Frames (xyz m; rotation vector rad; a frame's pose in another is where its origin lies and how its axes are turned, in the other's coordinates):
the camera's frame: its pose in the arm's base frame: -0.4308 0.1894 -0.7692 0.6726 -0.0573 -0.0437
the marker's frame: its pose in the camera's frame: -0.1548 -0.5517 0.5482 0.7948 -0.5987 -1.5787
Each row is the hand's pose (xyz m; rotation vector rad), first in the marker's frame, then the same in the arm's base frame.
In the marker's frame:
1: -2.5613 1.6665 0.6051 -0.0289 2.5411 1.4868
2: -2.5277 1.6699 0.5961 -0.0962 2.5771 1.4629
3: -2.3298 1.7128 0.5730 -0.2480 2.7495 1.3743
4: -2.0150 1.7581 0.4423 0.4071 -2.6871 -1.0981
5: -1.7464 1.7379 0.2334 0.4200 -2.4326 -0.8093
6: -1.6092 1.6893 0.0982 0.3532 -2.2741 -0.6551
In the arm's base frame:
1: 0.0082 -0.1509 2.3274 1.6145 0.2517 1.4828
2: 0.0153 -0.1719 2.3004 1.5909 0.3153 1.4965
3: 0.0454 -0.3223 2.1662 1.5350 0.5030 1.6066
4: 0.1566 -0.5101 1.9005 1.3902 0.7705 1.8624
5: 0.2968 -0.5950 1.6016 1.2005 0.9659 2.1997
6: 0.3696 -0.6030 1.4169 1.0993 1.0332 2.4283

